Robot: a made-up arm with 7 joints.
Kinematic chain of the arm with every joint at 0, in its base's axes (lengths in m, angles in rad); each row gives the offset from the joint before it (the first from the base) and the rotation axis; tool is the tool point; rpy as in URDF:
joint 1: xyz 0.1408 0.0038 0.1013 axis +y
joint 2: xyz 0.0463 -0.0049 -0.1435 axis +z
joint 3: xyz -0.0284 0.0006 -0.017 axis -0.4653 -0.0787 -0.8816
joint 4: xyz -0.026 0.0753 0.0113 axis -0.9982 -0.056 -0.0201
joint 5: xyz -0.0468 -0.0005 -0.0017 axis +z
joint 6: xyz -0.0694 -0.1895 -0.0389 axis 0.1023 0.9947 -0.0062
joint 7: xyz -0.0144 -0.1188 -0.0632 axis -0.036 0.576 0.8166
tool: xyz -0.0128 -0.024 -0.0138 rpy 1.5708 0 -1.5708
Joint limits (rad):
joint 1: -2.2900..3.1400
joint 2: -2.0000..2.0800
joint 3: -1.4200..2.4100
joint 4: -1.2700..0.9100
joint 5: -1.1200..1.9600
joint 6: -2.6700..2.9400
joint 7: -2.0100..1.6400
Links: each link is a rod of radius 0.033 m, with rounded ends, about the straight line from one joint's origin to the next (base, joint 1, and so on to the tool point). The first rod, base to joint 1, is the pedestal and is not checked.
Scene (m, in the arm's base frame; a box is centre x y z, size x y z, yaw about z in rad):
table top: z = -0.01
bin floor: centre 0.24 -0.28 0 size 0.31 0.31 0.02 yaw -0.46
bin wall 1: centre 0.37 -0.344 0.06 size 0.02 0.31 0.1 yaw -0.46
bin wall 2: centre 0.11 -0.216 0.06 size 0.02 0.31 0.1 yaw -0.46
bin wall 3: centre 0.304 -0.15 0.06 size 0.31 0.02 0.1 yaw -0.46
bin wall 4: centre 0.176 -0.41 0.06 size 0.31 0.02 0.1 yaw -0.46
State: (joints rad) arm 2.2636 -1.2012 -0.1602 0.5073 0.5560 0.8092 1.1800
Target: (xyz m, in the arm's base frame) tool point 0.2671 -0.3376 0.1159
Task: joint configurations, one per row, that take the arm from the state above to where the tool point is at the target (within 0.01 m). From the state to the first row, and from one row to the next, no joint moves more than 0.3 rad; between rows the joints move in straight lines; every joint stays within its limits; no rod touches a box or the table.
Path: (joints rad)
1: 2.4389 -0.9102 -0.2122 0.5878 0.3957 0.9042 1.1383
2: 2.6142 -0.6192 -0.2641 0.6684 0.2354 0.9992 1.0966
3: 2.7894 -0.3282 -0.3161 0.7489 0.0750 1.0942 1.0549
4: 2.9647 -0.0371 -0.3680 0.8295 -0.0853 1.1892 1.0133
5: 3.1400 0.2539 -0.4200 0.9100 -0.2456 1.2842 0.9716

